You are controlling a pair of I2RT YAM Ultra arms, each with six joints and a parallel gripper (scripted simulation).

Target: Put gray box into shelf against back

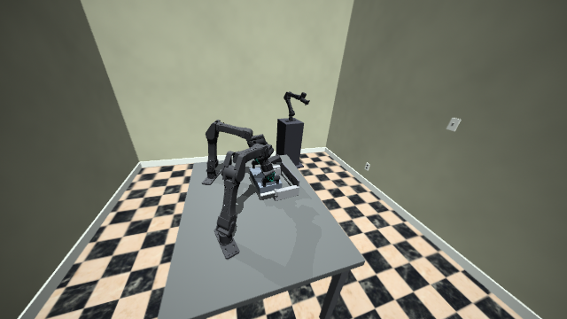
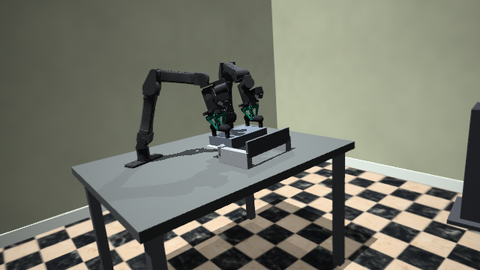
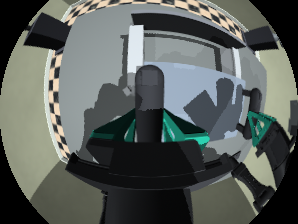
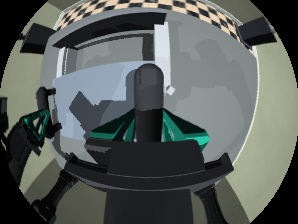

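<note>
Now: the gray box 120 mm to the left of my right hand and 50 mm below it. Round my right hand: dark back plate: 200 mm ahead, 120 mm to the left, 80 mm below.
My left hand is 12 cm to the left of the gray box and 5 cm above it. From my left hand the other things lie so: dark back plate: 20 cm ahead, 13 cm to the right, 8 cm below.
</note>
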